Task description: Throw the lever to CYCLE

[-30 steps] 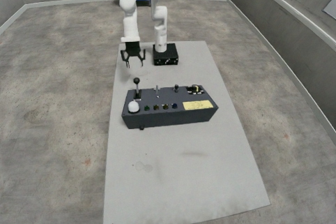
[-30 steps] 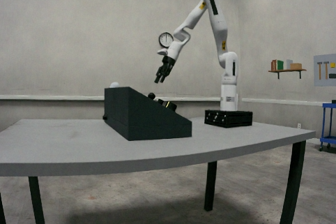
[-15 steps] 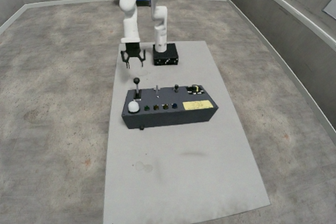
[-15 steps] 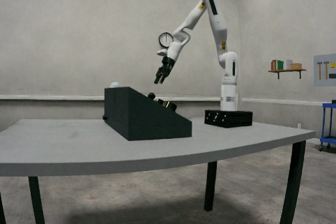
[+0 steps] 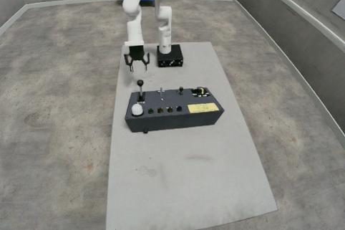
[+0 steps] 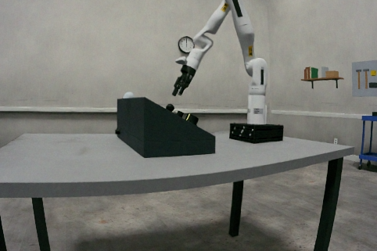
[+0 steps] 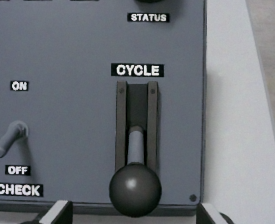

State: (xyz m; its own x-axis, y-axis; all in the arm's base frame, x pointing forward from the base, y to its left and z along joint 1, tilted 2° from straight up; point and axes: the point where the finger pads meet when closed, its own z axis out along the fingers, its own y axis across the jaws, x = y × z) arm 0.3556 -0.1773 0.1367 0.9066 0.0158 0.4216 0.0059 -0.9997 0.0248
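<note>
The lever is 8 cm ahead of my hand and 10 cm below it. The rest, counted from my hand: mode knob: 9 cm ahead, 24 cm to the left, 11 cm below; check toggle: 9 cm ahead, 12 cm to the left, 11 cm below; rotary dial: 10 cm ahead, 36 cm to the left, 11 cm below.
</note>
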